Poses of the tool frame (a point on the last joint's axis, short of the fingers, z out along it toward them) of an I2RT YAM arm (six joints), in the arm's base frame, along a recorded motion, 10 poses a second.
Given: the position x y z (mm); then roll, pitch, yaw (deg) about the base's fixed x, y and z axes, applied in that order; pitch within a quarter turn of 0, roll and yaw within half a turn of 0.
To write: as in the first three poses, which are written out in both.
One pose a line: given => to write
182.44 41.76 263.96 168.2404 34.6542 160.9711 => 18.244 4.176 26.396 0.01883 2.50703 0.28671
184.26 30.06 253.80 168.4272 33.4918 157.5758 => 18.426 3.006 25.380 -0.03603 2.52700 0.29438
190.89 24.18 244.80 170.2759 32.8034 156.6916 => 19.089 2.418 24.480 -0.10045 2.54715 0.25629
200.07 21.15 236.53 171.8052 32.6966 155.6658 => 20.007 2.115 23.653 -0.16418 2.55521 0.21851
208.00 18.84 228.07 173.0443 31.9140 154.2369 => 20.800 1.884 22.807 -0.22284 2.57288 0.19206
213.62 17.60 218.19 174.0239 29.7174 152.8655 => 21.362 1.760 21.819 -0.26547 2.61348 0.18042
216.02 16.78 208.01 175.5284 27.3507 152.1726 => 21.602 1.678 20.801 -0.31708 2.65838 0.14960
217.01 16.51 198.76 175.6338 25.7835 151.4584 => 21.701 1.651 19.876 -0.32438 2.68561 0.15631
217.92 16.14 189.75 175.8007 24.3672 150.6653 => 21.792 1.614 18.975 -0.33587 2.71042 0.16028
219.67 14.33 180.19 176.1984 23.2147 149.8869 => 21.967 1.433 18.019 -0.35857 2.73132 0.15337
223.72 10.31 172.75 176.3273 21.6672 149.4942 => 22.372 1.031 17.275 -0.36030 2.75829 0.15986
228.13 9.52 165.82 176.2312 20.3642 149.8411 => 22.813 0.952 16.582 -0.33929 2.78039 0.17527
